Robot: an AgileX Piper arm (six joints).
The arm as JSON. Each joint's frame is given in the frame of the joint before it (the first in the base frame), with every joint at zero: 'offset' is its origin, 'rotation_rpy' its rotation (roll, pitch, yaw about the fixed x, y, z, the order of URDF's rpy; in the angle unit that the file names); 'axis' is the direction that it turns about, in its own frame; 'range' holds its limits. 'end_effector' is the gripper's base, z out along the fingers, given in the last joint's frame.
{
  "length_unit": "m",
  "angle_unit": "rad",
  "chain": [
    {
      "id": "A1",
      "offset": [
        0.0,
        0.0,
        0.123
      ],
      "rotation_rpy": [
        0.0,
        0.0,
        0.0
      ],
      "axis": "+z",
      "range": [
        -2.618,
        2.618
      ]
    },
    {
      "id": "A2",
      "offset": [
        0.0,
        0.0,
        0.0
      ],
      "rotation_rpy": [
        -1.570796,
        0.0,
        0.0
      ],
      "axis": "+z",
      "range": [
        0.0,
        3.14
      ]
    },
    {
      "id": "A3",
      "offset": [
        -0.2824,
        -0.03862,
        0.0
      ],
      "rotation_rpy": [
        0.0,
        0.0,
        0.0
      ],
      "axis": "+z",
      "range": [
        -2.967,
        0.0
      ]
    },
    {
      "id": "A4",
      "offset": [
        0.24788,
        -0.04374,
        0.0
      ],
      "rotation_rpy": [
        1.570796,
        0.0,
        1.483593
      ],
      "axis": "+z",
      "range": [
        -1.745,
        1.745
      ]
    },
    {
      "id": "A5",
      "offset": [
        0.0,
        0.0,
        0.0
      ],
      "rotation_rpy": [
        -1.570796,
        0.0,
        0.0
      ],
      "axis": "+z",
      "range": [
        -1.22,
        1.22
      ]
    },
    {
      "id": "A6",
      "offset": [
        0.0,
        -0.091,
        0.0
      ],
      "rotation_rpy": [
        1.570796,
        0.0,
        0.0
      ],
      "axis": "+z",
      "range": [
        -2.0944,
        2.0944
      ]
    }
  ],
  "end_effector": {
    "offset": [
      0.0,
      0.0,
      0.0
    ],
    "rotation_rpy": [
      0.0,
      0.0,
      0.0
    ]
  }
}
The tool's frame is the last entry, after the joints.
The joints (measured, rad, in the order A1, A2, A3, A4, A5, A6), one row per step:
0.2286 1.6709 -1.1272 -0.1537 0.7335 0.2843
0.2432 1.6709 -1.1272 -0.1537 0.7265 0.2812
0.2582 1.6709 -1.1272 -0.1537 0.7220 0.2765
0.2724 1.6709 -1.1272 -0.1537 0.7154 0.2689
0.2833 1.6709 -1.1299 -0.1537 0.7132 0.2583
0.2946 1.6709 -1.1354 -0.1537 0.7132 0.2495
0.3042 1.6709 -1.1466 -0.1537 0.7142 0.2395
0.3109 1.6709 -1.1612 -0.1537 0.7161 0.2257
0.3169 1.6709 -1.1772 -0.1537 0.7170 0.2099
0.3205 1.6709 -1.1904 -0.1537 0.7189 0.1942
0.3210 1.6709 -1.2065 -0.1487 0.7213 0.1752
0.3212 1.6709 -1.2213 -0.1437 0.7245 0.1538
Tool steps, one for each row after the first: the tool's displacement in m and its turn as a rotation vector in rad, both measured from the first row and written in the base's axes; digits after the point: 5 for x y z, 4 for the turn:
-0.00046 0.00501 0.00023 0.0009 -0.0066 0.0184
-0.00122 0.01007 0.00039 0.0004 -0.0108 0.0383
-0.00184 0.01493 0.00061 -0.0005 -0.0170 0.0604
-0.00213 0.01869 0.00142 -0.0033 -0.0217 0.0813
-0.00221 0.02266 0.00291 -0.0053 -0.0270 0.1007
-0.00134 0.02632 0.00593 -0.0068 -0.0370 0.1192
0.00020 0.02920 0.00988 -0.0094 -0.0496 0.1381
0.00202 0.03195 0.01428 -0.0122 -0.0644 0.1582
0.00351 0.03373 0.01790 -0.0162 -0.0757 0.1755
0.00553 0.03487 0.02230 -0.0169 -0.0883 0.1906
0.00728 0.03581 0.02633 -0.0193 -0.0991 0.2074

